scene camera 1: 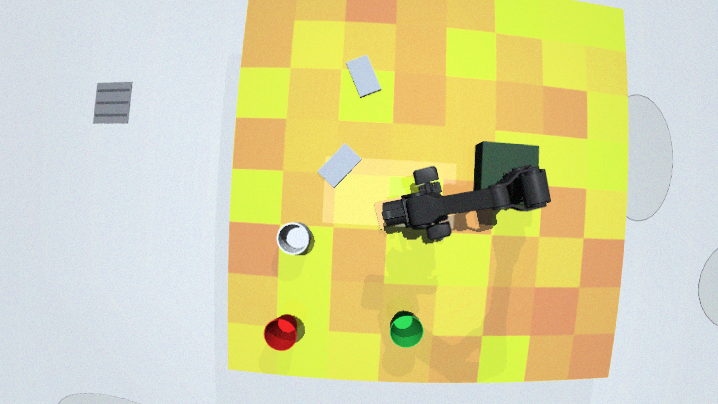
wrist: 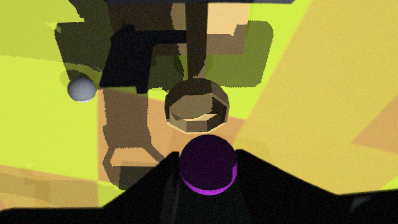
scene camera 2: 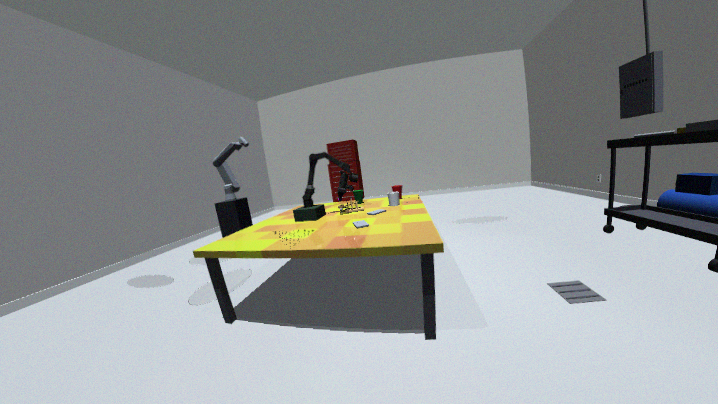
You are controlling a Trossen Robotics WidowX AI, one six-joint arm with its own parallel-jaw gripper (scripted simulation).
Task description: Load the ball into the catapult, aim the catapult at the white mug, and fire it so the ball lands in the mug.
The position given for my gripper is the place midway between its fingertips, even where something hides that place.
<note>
My gripper (scene camera 1: 437,200) holds a purple ball. I also see a white mug (scene camera 1: 292,238), a red cup (scene camera 1: 280,334), a green cup (scene camera 1: 406,331) and a catapult (wrist: 194,106).
My gripper is seen too in the wrist view (wrist: 207,157). The wrist view does not show the white mug: it is out of frame. The wrist view does not show the red cup: it is out of frame.
</note>
